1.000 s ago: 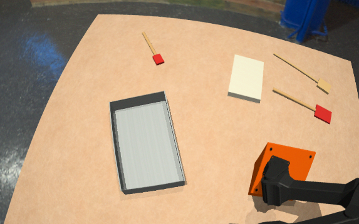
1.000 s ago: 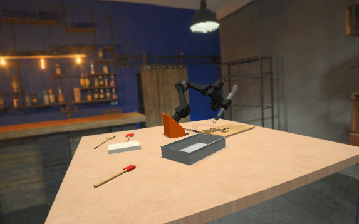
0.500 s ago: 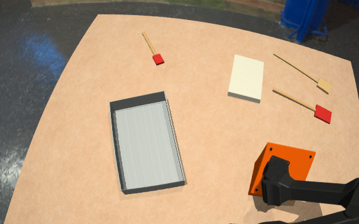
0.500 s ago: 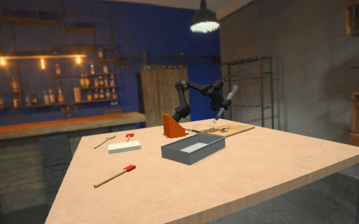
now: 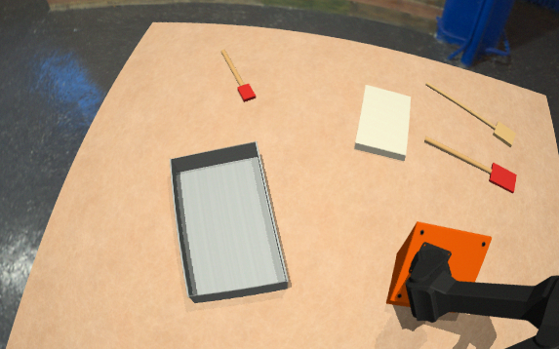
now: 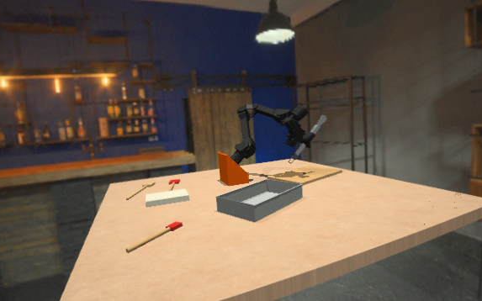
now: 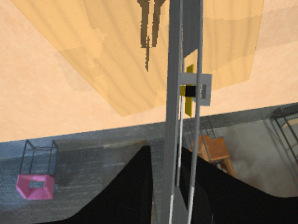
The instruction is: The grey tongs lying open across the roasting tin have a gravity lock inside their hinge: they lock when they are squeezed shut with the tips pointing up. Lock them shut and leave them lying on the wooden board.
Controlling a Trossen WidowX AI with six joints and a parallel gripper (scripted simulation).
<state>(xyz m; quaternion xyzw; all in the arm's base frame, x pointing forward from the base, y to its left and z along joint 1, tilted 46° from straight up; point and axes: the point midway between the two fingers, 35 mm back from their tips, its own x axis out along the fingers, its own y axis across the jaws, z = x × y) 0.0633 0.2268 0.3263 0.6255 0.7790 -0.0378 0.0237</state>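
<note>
My gripper tip is 10 mm past the wooden board, 20 mm to the left of it and 150 mm above it. Round my gripper tip: yellow piece 50 mm to the right; grey roasting tin 350 mm ahead, 390 mm to the right, 130 mm below; cream block 120 mm ahead, 760 mm to the right, 140 mm below.
</note>
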